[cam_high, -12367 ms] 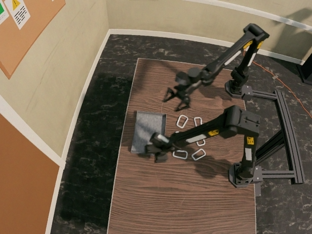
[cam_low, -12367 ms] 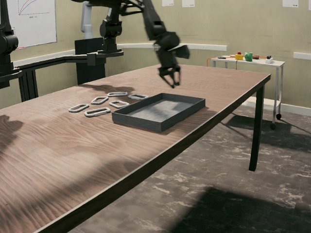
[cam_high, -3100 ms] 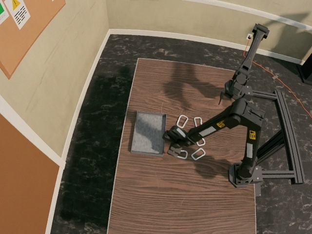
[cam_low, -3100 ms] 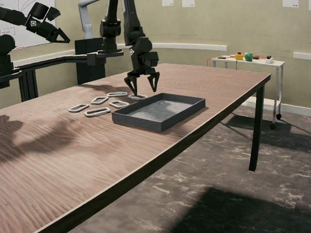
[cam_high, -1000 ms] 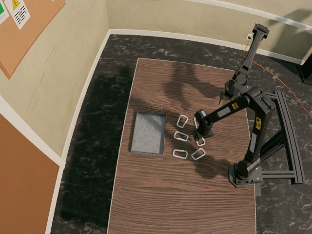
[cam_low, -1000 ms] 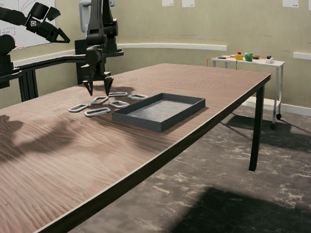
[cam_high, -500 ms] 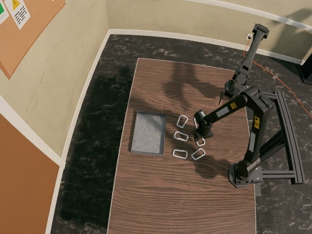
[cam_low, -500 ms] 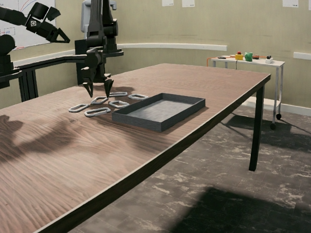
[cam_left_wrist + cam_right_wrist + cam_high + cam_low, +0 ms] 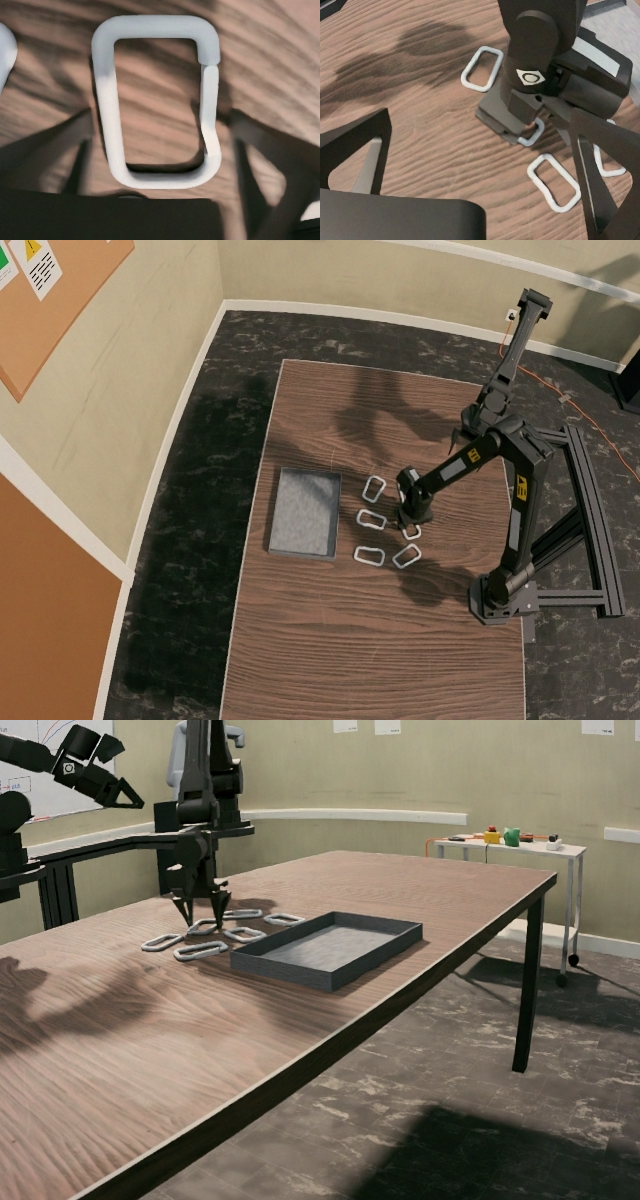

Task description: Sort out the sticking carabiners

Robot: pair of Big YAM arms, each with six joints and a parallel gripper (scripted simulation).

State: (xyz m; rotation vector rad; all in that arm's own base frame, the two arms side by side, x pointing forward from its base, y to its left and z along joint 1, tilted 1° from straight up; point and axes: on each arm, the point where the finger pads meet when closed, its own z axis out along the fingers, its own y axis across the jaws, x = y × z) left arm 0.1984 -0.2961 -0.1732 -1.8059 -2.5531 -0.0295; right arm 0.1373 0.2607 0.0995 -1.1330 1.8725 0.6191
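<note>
Now: left hand 330 mm short of the grey tray and 10 mm to the right of it.
</note>
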